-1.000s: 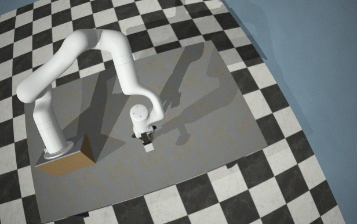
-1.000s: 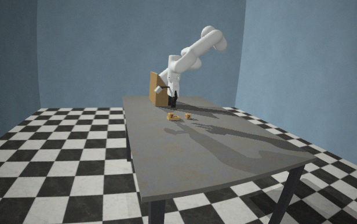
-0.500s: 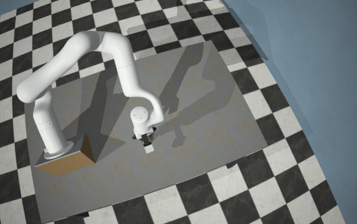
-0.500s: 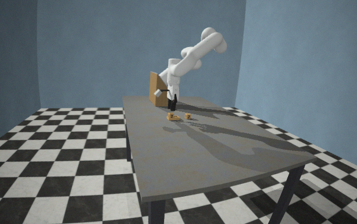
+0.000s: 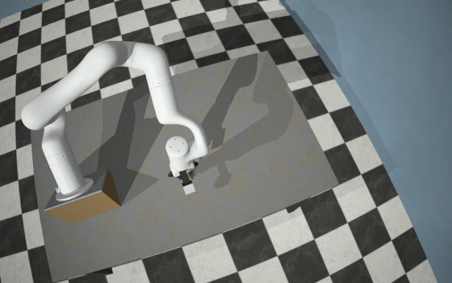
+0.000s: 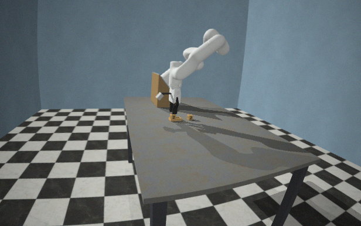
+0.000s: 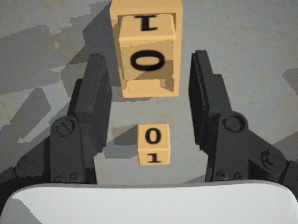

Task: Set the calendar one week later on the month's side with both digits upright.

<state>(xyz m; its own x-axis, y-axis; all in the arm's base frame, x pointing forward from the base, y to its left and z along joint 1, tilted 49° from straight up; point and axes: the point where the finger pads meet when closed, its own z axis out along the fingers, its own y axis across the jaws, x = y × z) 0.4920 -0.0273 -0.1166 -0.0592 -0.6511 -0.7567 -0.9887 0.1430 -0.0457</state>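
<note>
Now: hand 6 cm above the tray and 2 cm to the right of it.
</note>
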